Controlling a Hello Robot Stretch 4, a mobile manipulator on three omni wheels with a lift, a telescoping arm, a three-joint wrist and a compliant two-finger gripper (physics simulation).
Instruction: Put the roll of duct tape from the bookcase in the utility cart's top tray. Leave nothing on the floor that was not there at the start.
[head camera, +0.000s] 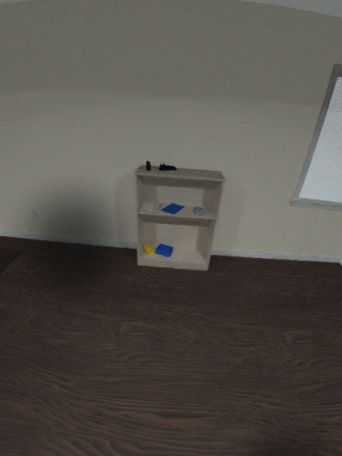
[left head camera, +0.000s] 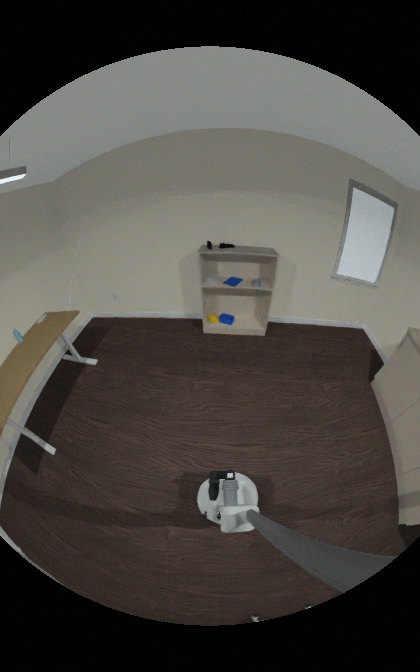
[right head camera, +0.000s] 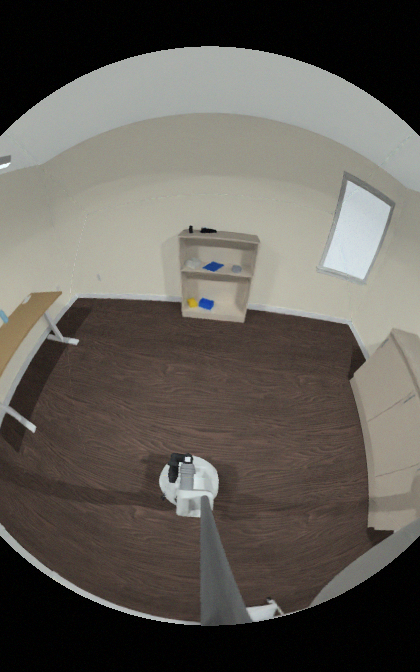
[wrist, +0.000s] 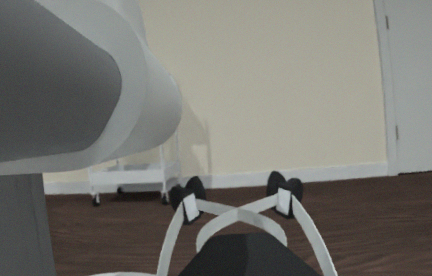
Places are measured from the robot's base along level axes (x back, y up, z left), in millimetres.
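Where they show: gripper, fingertip midpoint: (wrist: 235, 189).
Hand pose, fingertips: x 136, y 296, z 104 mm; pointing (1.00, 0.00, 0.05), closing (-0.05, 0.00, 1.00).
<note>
After its pixels a point has its place.
The bookcase (head camera: 180, 174) {x -1856, y 1032, z -178 mm} (left head camera: 239, 250) (right head camera: 220, 235) stands against the wall ahead, across the floor. A small grey-blue round thing, which looks like the roll of duct tape (head camera: 199, 211) {x -1825, y 689, z -387 mm} (left head camera: 256, 283) (right head camera: 236, 269), lies at the right of its middle shelf. In the wrist view, the lower part of the white utility cart (wrist: 129, 176) {x 1290, y 141, z -401 mm} stands by a wall, its top tray hidden behind the robot's own body. A white corner of the cart (right head camera: 262, 612) shows at the bottom of the right head view. My gripper (wrist: 235, 189) {x 136, y 295, z 104 mm} is open and empty, far from the bookcase and the cart.
A blue flat thing (head camera: 173, 208) {x -1941, y 656, z -143 mm} and a pale thing (head camera: 150, 205) {x -1896, y 701, z 86 mm} share the middle shelf. Yellow (head camera: 149, 249) {x -1961, y 118, z 98 mm} and blue (head camera: 164, 250) {x -2008, y 73, z -77 mm} things lie on the bottom shelf, black things (head camera: 167, 167) {x -1986, y 1057, z -64 mm} on top. A table (left head camera: 30, 350) stands left, a cabinet (left head camera: 400, 400) right.
</note>
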